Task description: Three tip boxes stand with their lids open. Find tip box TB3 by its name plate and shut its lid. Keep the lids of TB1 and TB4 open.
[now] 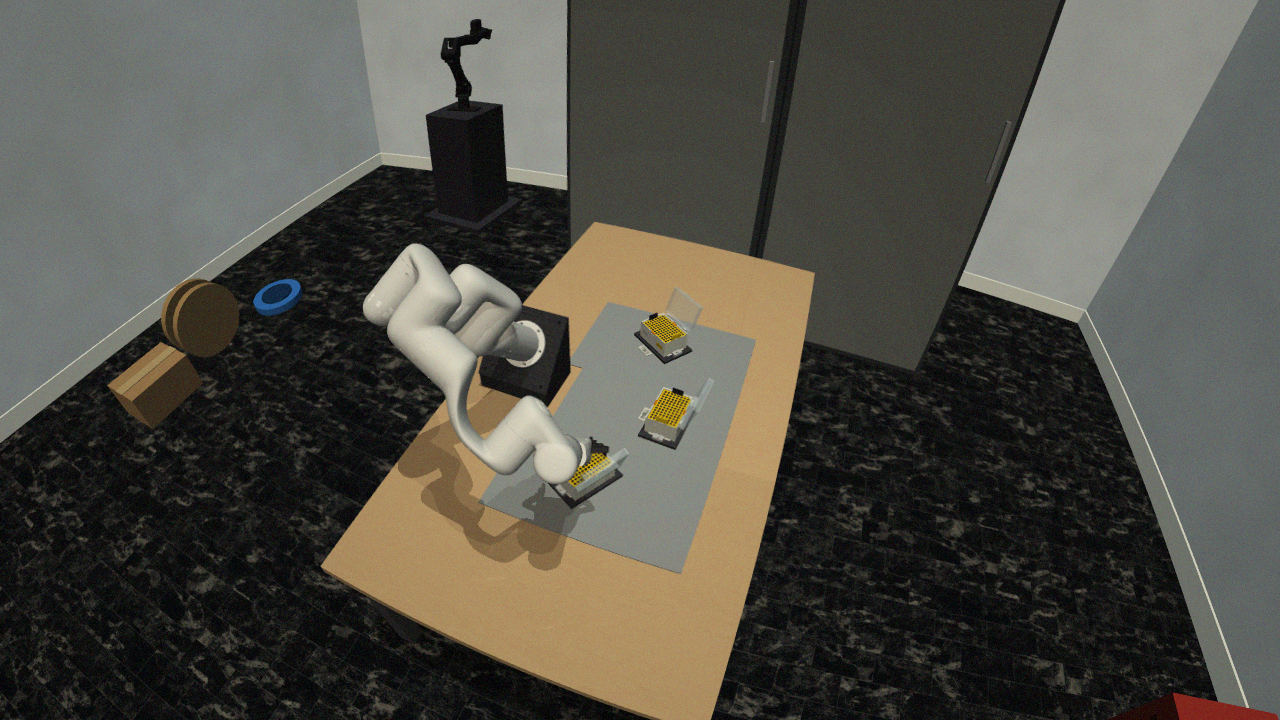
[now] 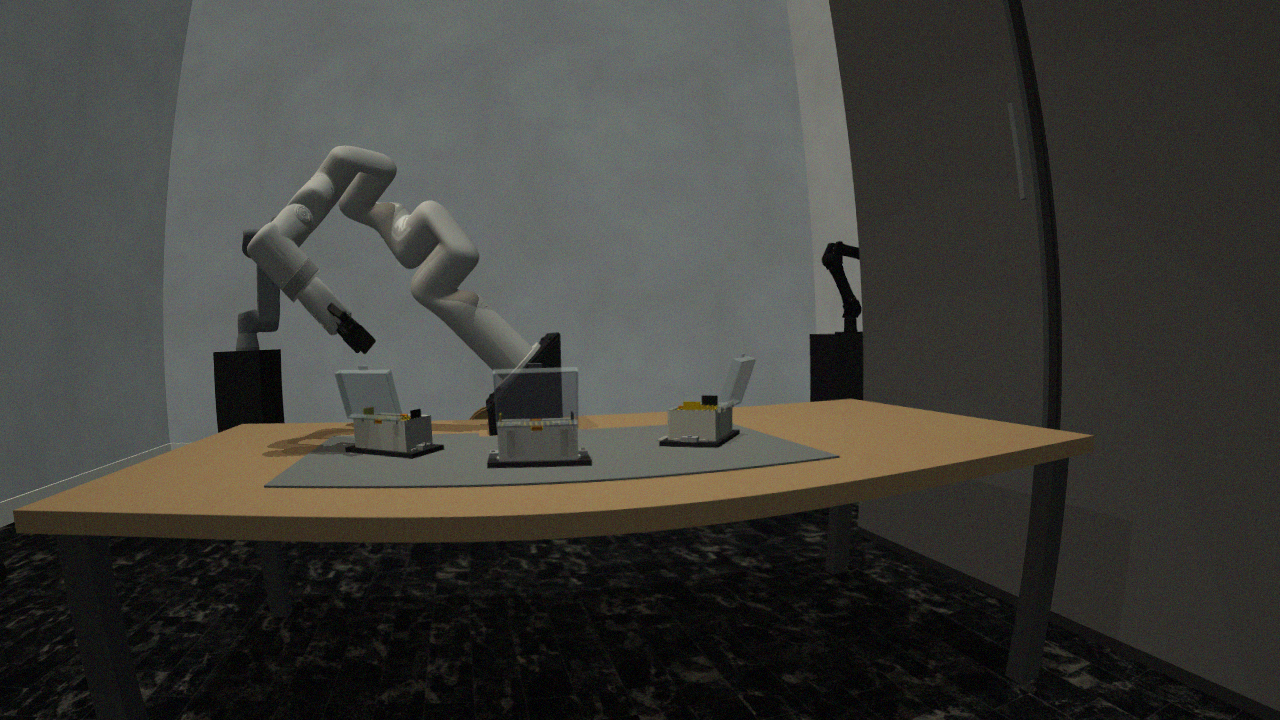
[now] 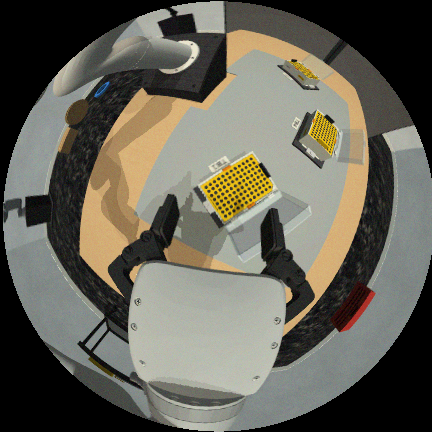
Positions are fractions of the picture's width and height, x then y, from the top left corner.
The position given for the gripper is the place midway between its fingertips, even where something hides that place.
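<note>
Gripper (image 2: 0.29, 0.48), also (image 3: 0.51, 0.48). A lid (image 2: 0.41, 0.55). A lid (image 1: 0.53, 0.43).
</note>
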